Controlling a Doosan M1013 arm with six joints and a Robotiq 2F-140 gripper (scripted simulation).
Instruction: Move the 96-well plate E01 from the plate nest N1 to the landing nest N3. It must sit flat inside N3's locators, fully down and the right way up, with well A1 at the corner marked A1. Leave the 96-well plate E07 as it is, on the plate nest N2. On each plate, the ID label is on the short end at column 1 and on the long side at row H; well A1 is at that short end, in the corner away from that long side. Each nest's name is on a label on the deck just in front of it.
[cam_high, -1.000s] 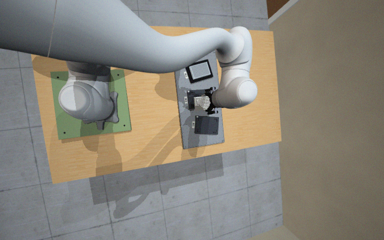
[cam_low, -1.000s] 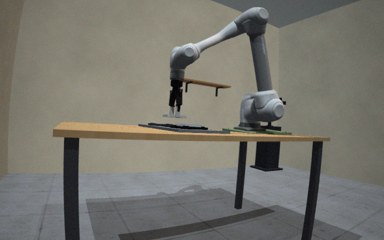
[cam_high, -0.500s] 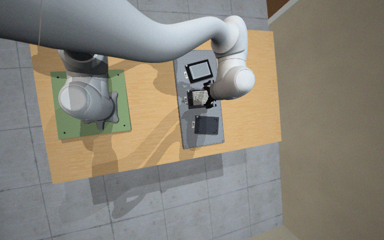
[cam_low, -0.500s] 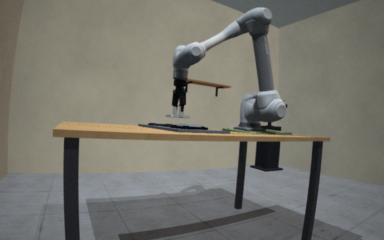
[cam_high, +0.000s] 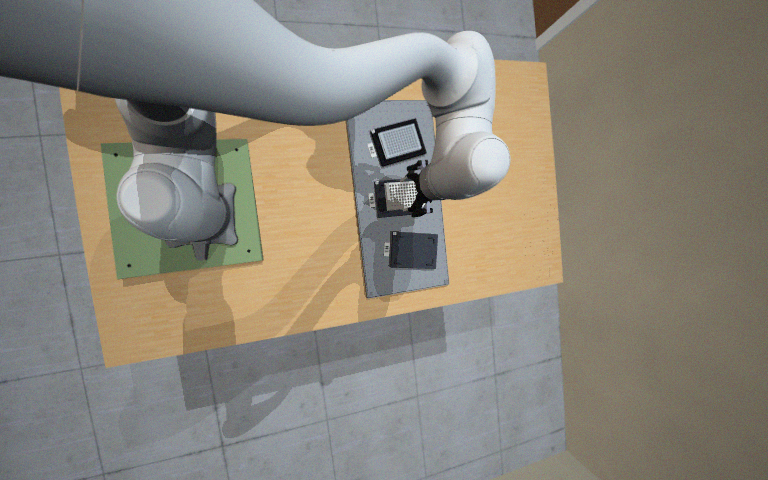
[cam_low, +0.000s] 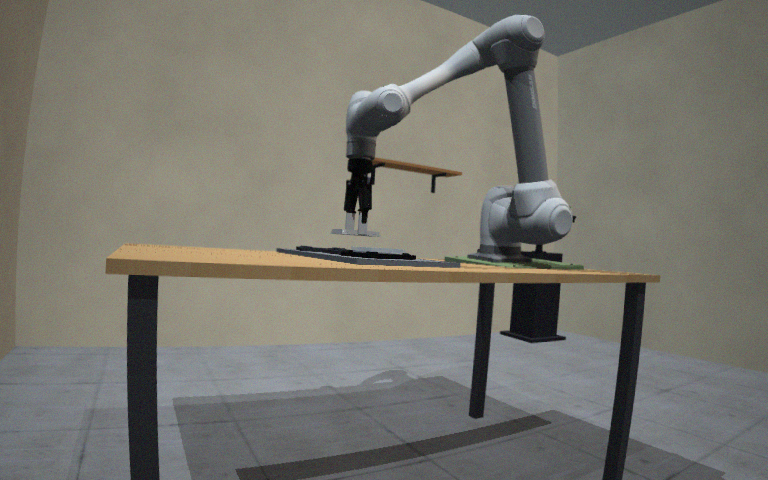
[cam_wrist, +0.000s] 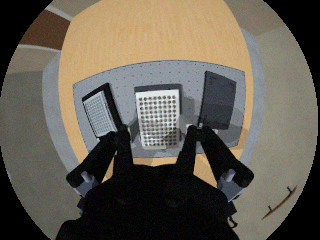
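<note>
Now: the 96-well plate 2 cm below my hand. From my hand the other things lie so: label 17 cm to the right, 9 cm below, 5 cm behind; nest 8 cm below.
</note>
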